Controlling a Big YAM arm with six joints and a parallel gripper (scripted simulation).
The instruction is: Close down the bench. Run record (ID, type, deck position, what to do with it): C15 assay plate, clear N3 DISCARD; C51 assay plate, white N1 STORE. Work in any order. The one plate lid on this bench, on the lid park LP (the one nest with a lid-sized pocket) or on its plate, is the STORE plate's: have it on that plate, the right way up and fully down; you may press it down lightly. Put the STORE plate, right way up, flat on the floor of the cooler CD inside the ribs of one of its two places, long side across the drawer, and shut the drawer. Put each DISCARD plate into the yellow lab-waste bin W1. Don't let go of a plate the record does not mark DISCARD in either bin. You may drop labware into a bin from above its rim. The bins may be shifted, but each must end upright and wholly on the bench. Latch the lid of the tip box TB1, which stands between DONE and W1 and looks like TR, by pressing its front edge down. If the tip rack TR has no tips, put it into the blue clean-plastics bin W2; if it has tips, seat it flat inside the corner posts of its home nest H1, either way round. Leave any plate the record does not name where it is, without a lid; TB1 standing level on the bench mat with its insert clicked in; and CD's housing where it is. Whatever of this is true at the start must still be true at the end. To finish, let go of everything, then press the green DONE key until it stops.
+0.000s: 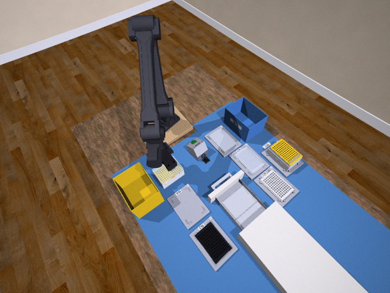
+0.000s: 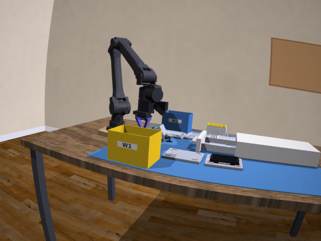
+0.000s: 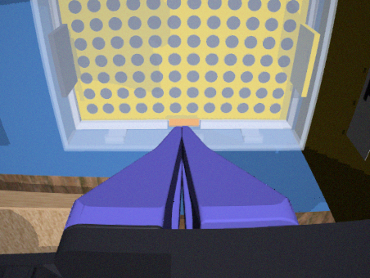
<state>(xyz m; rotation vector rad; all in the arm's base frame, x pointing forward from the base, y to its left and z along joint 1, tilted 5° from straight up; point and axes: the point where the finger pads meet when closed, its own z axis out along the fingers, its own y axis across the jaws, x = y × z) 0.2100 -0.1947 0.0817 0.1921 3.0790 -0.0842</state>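
Right now my hand is 30 mm short of the tip box lid, 10 mm to the left of it and 30 mm above it. Also, from my hand: nest N4 (200 mm ahead, 50 mm to the right, 80 mm below); green DONE key (10 mm ahead, 190 mm to the left, 20 mm below); yellow bin W1 (10 mm ahead, 160 mm to the right, 50 mm below).
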